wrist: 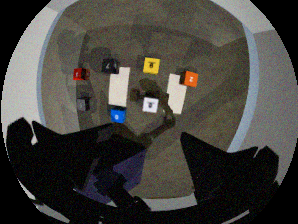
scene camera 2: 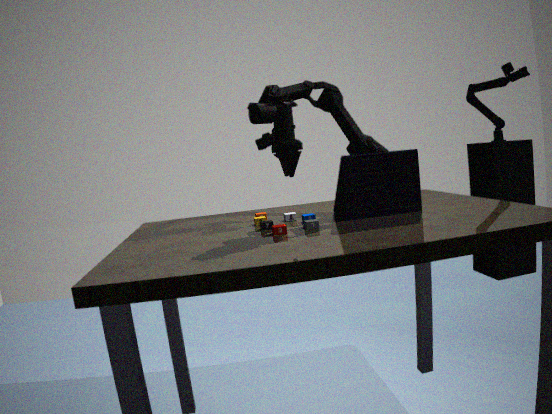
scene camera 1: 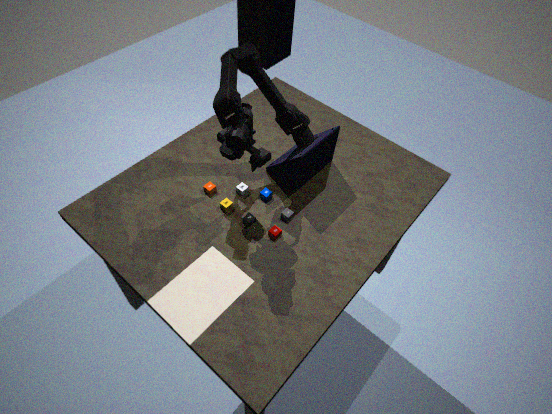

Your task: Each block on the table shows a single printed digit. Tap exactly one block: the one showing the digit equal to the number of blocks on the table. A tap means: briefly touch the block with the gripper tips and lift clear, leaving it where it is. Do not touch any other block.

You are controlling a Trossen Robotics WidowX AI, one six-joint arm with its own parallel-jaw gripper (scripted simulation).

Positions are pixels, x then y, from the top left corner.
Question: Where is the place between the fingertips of my gripper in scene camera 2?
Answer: At 289, 176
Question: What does my gripper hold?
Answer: Nothing.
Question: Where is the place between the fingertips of my gripper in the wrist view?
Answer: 147, 132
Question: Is my gripper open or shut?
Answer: Open.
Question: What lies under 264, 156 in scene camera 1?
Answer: My gripper.
